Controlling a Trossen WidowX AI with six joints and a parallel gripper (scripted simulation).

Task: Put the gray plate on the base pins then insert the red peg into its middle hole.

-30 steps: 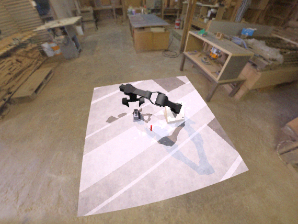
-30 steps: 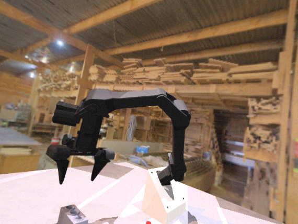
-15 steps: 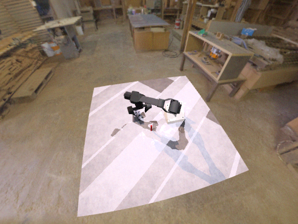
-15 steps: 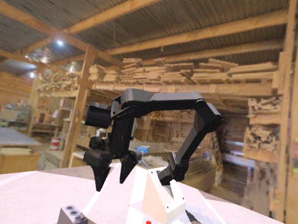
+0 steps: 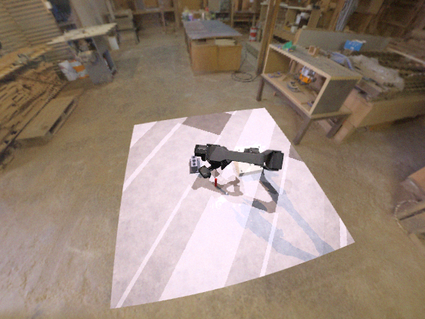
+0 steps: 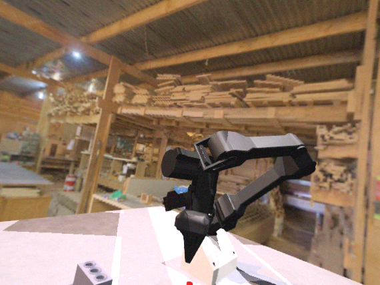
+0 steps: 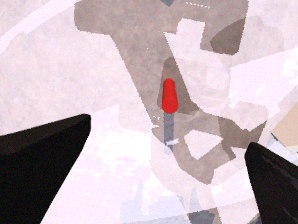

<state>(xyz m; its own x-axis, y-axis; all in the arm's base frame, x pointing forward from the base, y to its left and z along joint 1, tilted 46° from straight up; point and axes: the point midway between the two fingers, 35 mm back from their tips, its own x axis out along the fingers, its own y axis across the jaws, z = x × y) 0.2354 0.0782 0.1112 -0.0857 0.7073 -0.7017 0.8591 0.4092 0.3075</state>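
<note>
Right now the red peg is 10 cm below my gripper tip. Round my gripper tip: base 12 cm ahead, 17 cm to the right, 13 cm below; gray plate 12 cm ahead, 17 cm to the right, 9 cm below.
</note>
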